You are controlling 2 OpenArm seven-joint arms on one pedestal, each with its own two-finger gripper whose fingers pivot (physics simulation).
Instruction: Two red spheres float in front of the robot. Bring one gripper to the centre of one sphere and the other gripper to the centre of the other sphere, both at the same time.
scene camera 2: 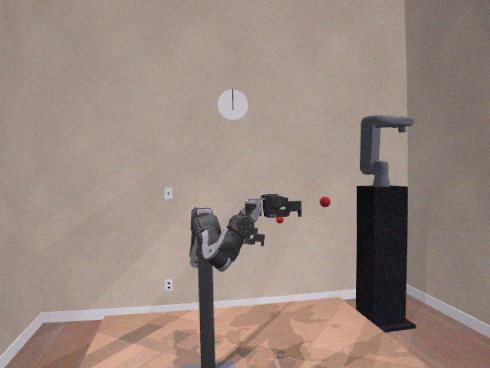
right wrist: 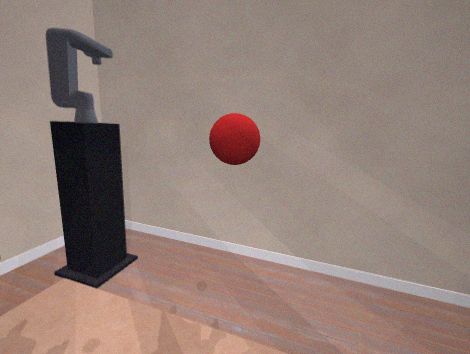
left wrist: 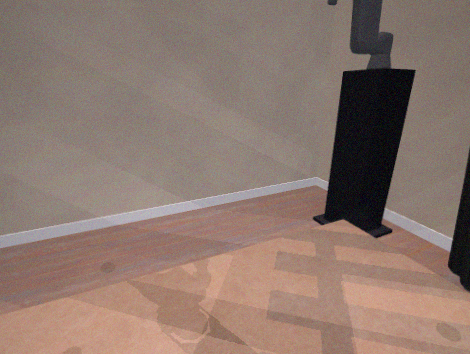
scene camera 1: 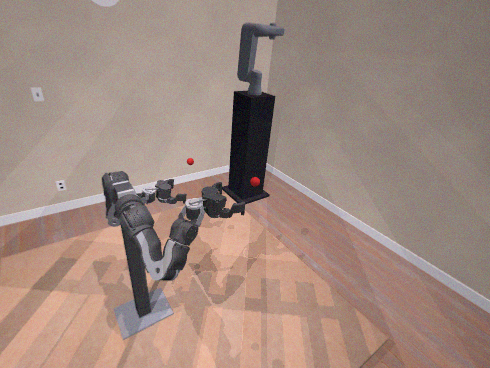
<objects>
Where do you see my right gripper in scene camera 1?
At 232, 197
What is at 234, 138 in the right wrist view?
A red sphere.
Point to a dark post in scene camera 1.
At 136, 268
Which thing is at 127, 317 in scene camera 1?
A grey base plate.
</objects>
